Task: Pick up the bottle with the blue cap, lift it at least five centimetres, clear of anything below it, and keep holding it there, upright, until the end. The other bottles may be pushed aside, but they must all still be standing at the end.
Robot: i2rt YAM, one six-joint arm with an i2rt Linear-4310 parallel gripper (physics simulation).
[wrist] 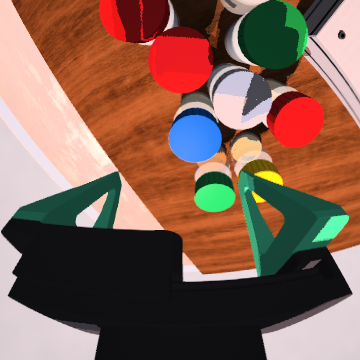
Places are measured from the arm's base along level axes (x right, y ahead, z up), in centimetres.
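Pixels of known places: gripper, between the fingertips: (179,176).
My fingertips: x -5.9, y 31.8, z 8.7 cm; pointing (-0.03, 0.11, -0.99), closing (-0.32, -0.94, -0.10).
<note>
For each thing: its middle in the pictures, then the offset to it from my fingertips. Level surfaces: height alone.
- bottle with the blue cap, middle of its body: (195,121) dx +0.0, dy -1.1, dz -10.8 cm
- white-capped bottle, middle of its body: (232,89) dx +2.6, dy -6.4, dz -10.8 cm
- light-green-capped bottle, middle of its body: (212,173) dx -8.9, dy -1.3, dz -10.8 cm
- wooden table top, height of its surface: dz -16.1 cm
The bottle with the blue cap (195,138) stands upright near the middle of the wrist view, in a tight cluster. A white-capped bottle (242,100) is close beside it on the right, a red-capped bottle (181,60) is beyond it, and a light-green-capped bottle (214,197) is on its near side. My gripper (179,176) is wide open. Its fingers are on the near side of the blue cap, with the green cap between their lines. The right fingertip overlaps the yellow-capped bottle (270,184) in the view; whether they touch cannot be told.
Another red-capped bottle (295,122) stands at the right, a dark-green-capped one (273,34) at the upper right, and a red-capped one (134,18) at the top. The wooden table top (120,120) has a pale edge at the left. A light panel-like object (342,55) is at the upper right.
</note>
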